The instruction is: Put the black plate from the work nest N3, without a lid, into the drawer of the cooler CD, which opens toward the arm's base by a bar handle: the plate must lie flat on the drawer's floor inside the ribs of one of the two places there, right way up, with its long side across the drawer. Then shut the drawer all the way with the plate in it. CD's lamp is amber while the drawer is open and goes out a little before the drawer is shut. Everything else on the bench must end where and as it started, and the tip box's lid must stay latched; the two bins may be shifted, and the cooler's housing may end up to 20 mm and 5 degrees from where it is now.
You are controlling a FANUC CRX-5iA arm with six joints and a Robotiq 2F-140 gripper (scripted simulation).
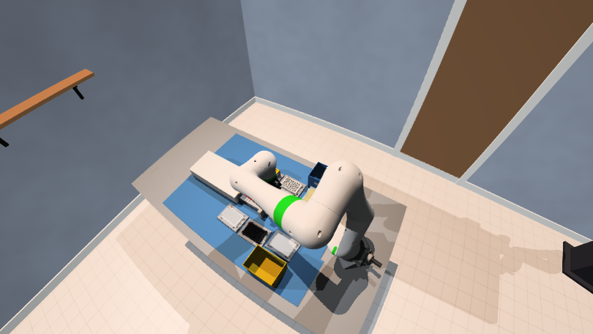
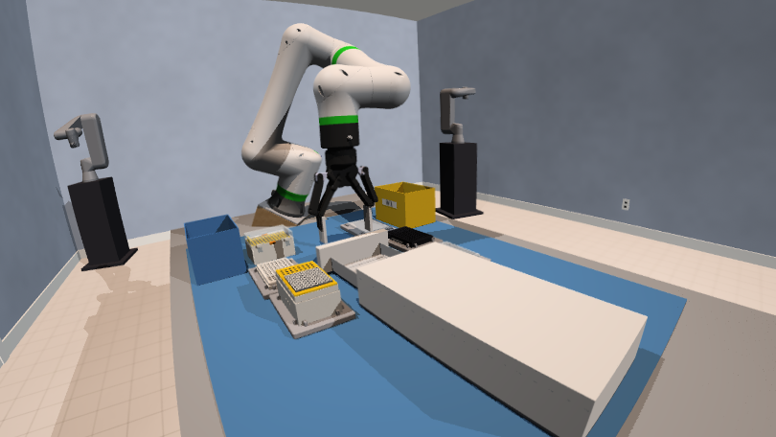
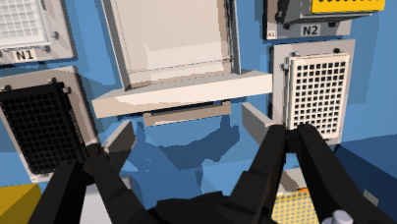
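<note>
The black plate lies 190 mm to the left of my hand, 60 mm below it and 50 mm behind it. The rest, counted from my hand: nest N3: 190 mm to the left, 80 mm below, 50 mm behind; drawer: 140 mm ahead, 60 mm below, 40 mm to the left; yellow-topped tip box: 190 mm ahead, 140 mm to the right, 30 mm below.
</note>
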